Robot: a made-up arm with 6 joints. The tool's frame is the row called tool. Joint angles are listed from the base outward.
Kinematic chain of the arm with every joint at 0, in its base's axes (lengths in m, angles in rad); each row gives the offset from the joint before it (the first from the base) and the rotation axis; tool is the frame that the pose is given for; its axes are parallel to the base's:
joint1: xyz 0 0 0.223 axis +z
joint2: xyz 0 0 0 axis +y
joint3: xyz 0 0 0.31 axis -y
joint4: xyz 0 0 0 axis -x
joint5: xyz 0.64 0 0 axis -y
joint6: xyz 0 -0.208 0 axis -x
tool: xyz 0 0 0
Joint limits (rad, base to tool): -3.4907..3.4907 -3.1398..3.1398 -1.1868..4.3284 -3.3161..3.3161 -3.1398..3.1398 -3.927..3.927
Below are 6 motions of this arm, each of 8 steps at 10 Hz.
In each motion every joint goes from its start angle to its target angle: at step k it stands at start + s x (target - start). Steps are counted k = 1, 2, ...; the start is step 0. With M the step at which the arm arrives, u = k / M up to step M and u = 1 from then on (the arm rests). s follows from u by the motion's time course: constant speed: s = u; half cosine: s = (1 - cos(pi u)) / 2; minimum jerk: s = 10 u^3 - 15 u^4 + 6 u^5.
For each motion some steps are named. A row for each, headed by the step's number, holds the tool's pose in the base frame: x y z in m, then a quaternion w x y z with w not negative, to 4 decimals.
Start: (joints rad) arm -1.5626 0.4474 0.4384 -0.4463 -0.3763 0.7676
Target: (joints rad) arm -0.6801 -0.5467 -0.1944 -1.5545 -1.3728 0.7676
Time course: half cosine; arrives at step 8
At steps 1, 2, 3, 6, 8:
1: -0.1516 -0.7709 0.4128 0.7831 0.0151 0.2129 -0.5841
2: -0.0681 -0.7532 0.4283 0.8358 0.0565 0.1871 -0.5130
3: 0.0516 -0.7086 0.4487 0.9031 0.1126 0.1534 -0.3849
6: 0.3533 -0.4242 0.5016 0.9569 0.2187 0.0720 0.1770
8: 0.3954 -0.3242 0.5135 0.9130 0.2204 0.0529 0.3392

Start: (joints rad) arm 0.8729 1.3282 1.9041 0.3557 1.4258 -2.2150
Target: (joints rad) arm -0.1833 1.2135 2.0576 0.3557 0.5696 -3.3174
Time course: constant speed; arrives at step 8
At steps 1, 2, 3, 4, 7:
1: 0.7095 0.3847 0.7275 0.0650 0.5155 -0.0723 0.8514
2: 0.7411 0.2790 0.7478 0.1053 0.5433 -0.0439 0.8317
3: 0.7569 0.1715 0.7675 0.1381 0.5765 -0.0223 0.8051
4: 0.7570 0.0647 0.7867 0.1625 0.6132 -0.0085 0.7730
7: 0.6696 -0.2296 0.8410 0.1797 0.7274 -0.0178 0.6620

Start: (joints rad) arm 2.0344 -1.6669 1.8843 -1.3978 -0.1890 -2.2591
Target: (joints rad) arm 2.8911 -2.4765 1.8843 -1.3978 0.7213 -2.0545
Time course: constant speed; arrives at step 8
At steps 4, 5, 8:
4: 0.6920 -0.5122 -0.2507 0.8325 0.3649 0.3265 -0.2593
5: 0.6988 -0.4071 -0.3352 0.8216 0.3747 0.3971 -0.1638
8: 0.5941 -0.1151 -0.5512 0.7112 0.3853 0.5790 0.1029

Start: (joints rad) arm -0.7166 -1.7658 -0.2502 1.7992 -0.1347 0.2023
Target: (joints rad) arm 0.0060 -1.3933 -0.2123 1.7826 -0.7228 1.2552
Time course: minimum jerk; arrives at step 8
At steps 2, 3, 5, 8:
2: -0.3330 0.3072 0.8303 0.1907 -0.6518 -0.0768 -0.7300
3: -0.3381 0.2457 0.8572 0.2065 -0.6480 -0.0134 -0.7330
5: -0.3012 0.1043 0.9177 0.2363 -0.6802 0.1599 -0.6752
8: -0.2503 0.0422 0.9470 0.2322 -0.7254 0.2544 -0.5960

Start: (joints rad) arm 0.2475 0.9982 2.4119 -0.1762 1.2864 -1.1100
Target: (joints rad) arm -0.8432 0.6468 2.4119 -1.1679 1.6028 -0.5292
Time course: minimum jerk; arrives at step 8
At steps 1, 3, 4, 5, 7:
1: 0.4316 -0.1087 1.0191 0.0715 0.2863 -0.7980 0.5254
3: 0.3615 -0.2067 1.0487 0.0218 0.2323 -0.8592 0.4554
4: 0.2818 -0.2568 1.0762 0.0246 -0.1914 0.8934 -0.4056
5: 0.1973 -0.2711 1.1040 0.0678 -0.1604 0.9137 -0.3671
7: 0.1106 -0.2447 1.1336 0.1059 -0.1396 0.9258 -0.3349

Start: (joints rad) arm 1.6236 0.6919 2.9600 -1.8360 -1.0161 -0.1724
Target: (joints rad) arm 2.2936 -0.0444 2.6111 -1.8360 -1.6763 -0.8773
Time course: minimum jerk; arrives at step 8
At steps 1, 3, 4, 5, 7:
1: -0.0502 -0.0693 1.0819 0.2588 -0.1925 0.2050 -0.9241
3: -0.0117 -0.1838 1.0853 0.3215 -0.1031 0.1765 -0.9246
4: 0.0527 -0.2733 1.0753 0.3560 -0.0307 0.1619 -0.9199
5: 0.1428 -0.3455 1.0531 0.3735 0.0321 0.1546 -0.9141
7: 0.2718 -0.3984 1.0122 0.3763 0.0883 0.1515 -0.9098

